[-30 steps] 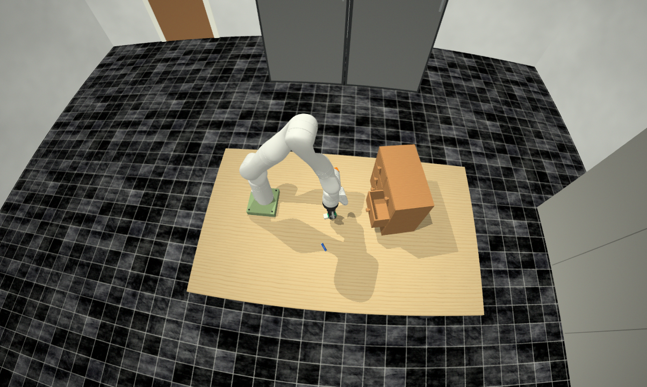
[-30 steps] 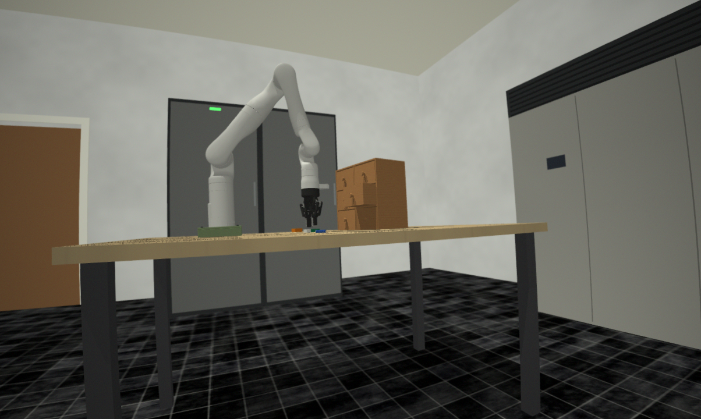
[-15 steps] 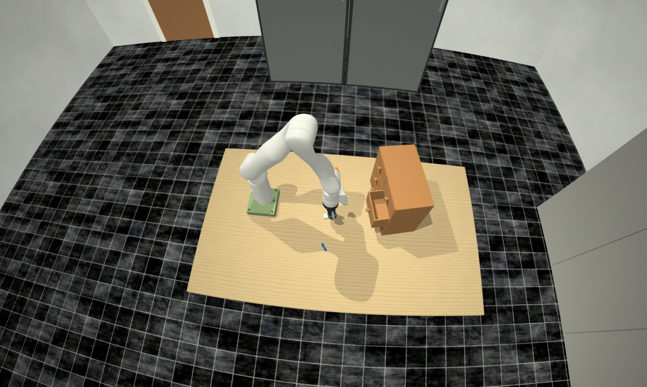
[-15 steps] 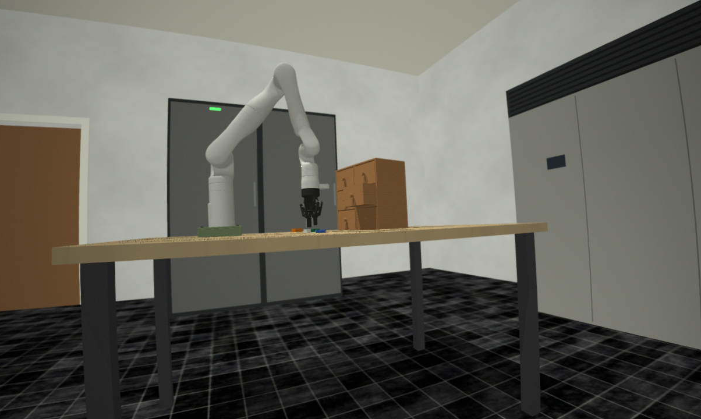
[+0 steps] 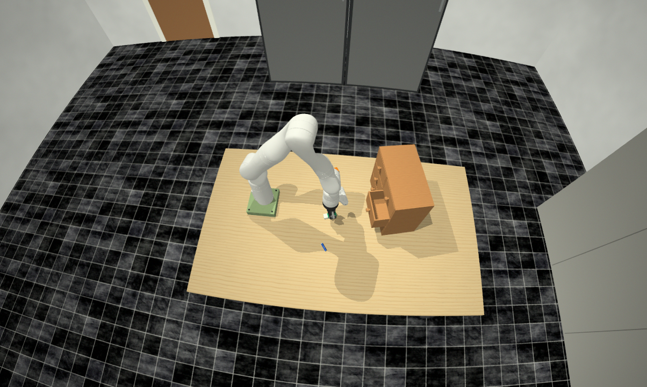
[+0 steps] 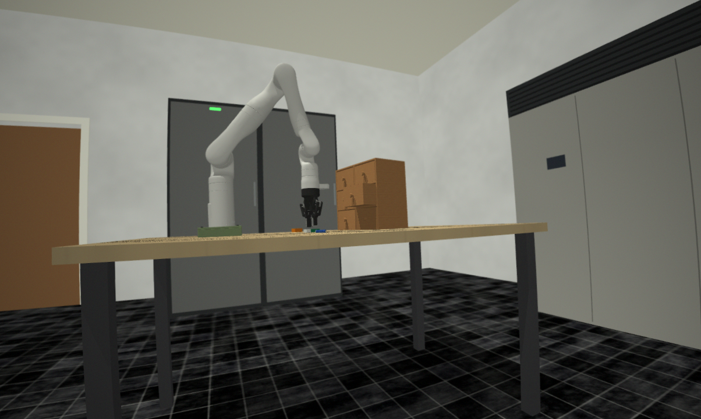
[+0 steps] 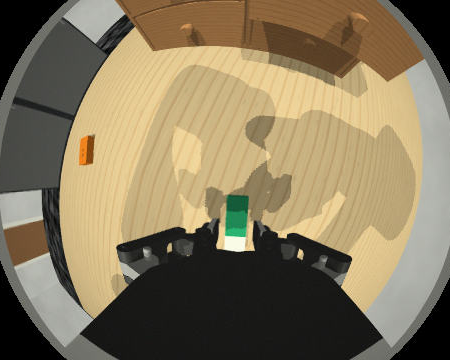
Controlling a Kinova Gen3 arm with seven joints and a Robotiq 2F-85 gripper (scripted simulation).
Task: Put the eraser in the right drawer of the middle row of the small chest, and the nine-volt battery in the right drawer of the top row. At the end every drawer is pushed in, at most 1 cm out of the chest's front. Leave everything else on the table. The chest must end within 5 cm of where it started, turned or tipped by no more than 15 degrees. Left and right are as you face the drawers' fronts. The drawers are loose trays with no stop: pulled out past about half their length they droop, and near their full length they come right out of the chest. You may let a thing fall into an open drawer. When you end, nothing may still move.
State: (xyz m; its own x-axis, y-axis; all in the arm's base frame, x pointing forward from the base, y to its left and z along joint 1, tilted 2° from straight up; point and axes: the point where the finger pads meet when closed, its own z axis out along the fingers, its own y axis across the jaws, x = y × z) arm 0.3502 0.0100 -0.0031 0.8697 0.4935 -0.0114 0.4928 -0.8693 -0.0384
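The eraser lies 10 mm behind my hand and 30 mm below it. Round my hand: blue stick 20 mm ahead, 170 mm to the right, 30 mm below; then nine-volt battery 40 mm behind, 270 mm to the left, 30 mm below.
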